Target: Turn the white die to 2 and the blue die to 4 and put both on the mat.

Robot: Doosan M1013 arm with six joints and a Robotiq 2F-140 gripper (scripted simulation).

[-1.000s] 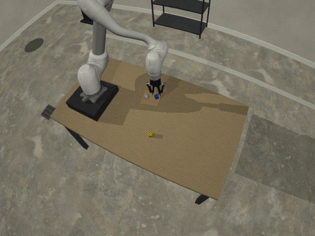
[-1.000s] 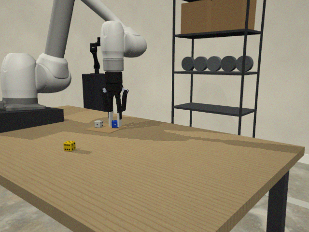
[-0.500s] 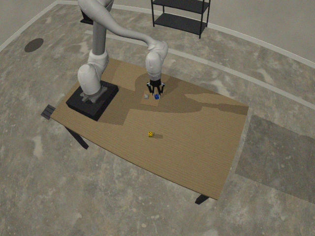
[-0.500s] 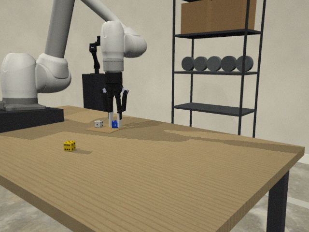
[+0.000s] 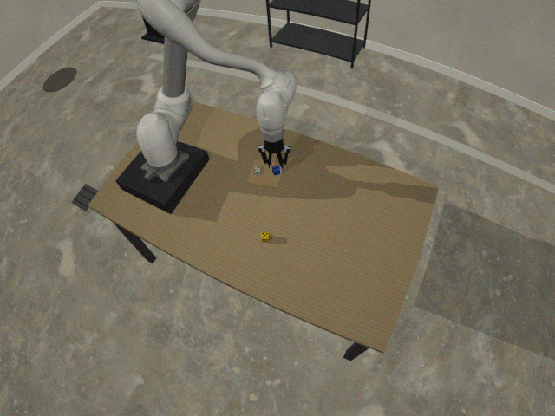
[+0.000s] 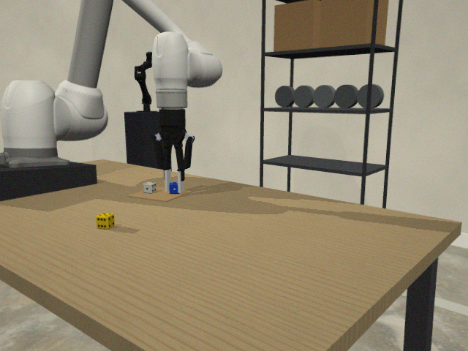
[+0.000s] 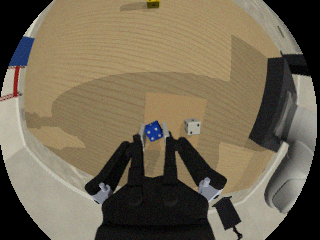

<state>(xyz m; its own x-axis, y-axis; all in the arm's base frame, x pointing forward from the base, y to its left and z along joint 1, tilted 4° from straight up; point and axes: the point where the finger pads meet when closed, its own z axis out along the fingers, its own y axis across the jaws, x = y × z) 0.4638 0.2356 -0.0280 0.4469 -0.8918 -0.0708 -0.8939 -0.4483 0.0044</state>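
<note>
Right now my hand is 2 cm above the blue die. From my hand the other things lie so: white die: 8 cm behind, 4 cm to the right, 3 cm below; mat: 4 cm behind, 2 cm to the right, 4 cm below; yellow die: 13 cm ahead, 30 cm to the right, 3 cm below.
</note>
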